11 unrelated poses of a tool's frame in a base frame.
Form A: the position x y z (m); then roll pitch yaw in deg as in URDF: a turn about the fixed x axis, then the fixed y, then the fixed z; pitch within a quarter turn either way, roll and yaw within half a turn.
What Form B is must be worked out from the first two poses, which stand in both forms.
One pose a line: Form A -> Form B
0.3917, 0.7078, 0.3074, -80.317, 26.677, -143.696 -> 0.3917, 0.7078, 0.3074, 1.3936, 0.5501, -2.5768
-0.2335, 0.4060, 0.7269, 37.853, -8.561, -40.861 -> -0.2335, 0.4060, 0.7269, 0.4604, -0.5125, -0.5392
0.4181, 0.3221, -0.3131, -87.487, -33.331, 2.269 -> 0.4181, 0.3221, -0.3131, -1.5341, -0.0637, -0.5798
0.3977, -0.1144, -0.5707, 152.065, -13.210, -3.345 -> 0.3977, -0.1144, -0.5707, 2.6331, 0.1751, 0.1616
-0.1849, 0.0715, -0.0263, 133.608, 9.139, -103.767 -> -0.1849, 0.0715, -0.0263, -2.7531, -0.7440, 1.8958
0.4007, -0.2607, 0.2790, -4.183, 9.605, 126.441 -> 0.4007, -0.2607, 0.2790, -0.0918, -0.1582, 2.2057
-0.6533, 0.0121, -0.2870, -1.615, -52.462, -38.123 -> -0.6533, 0.0121, -0.2870, -0.6986, -0.6512, -0.9240
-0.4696, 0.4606, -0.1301, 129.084, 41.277, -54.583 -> -0.4696, 0.4606, -0.1301, 2.9117, -1.0626, 0.4623
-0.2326, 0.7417, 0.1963, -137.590, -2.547, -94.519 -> -0.2326, 0.7417, 0.1963, 3.0257, 0.7339, 1.6770
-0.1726, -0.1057, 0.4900, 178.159, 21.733, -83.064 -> -0.1726, -0.1057, 0.4900, -2.7684, -0.0767, 1.4581
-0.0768, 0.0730, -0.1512, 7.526, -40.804, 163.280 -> -0.0768, 0.0730, -0.1512, 0.0810, 0.7183, 2.8683
